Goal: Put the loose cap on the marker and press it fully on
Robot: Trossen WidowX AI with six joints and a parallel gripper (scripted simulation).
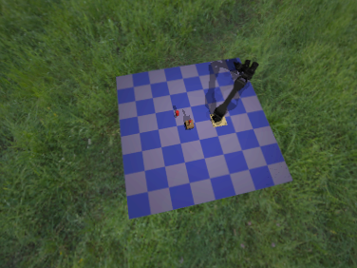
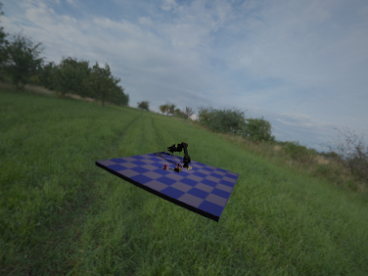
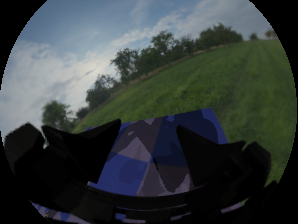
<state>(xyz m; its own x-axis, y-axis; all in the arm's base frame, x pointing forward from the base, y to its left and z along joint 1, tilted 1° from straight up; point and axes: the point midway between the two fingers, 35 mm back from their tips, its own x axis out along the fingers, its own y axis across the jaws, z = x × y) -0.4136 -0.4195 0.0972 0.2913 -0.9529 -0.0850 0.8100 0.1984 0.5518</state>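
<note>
The red cap lies 72 cm ahead of my gripper tip, 29 cm to the left of it and 6 cm below it.
</note>
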